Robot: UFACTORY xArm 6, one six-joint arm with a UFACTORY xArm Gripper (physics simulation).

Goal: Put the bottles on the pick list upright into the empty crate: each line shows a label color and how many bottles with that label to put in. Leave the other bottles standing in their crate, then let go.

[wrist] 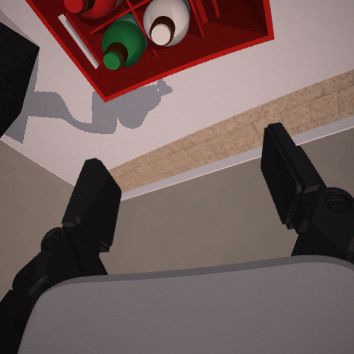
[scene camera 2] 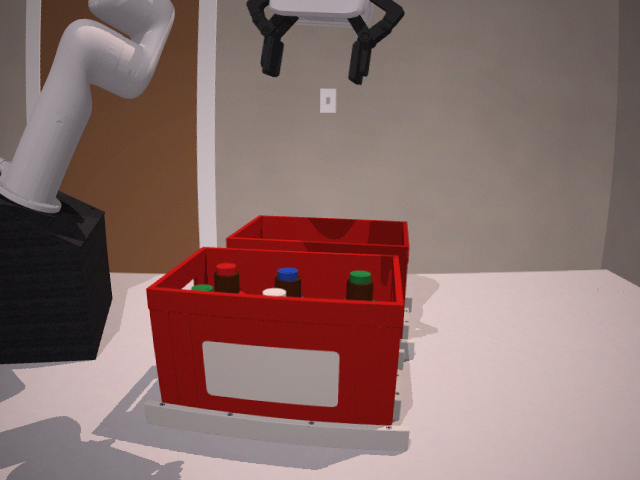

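Note:
The near red crate holds upright bottles: a red-capped bottle, a blue-capped bottle, a green-capped bottle at the right, another green-capped bottle at the front left, and a white-capped bottle. The second red crate stands behind it; its floor is hidden. My gripper is open with nothing between its fingers, high above the crates. The pick list does not show in either view.
Light rails edge the base of the near crate on the table. The arm's black pedestal stands at the left. A wall with a white switch plate rises behind.

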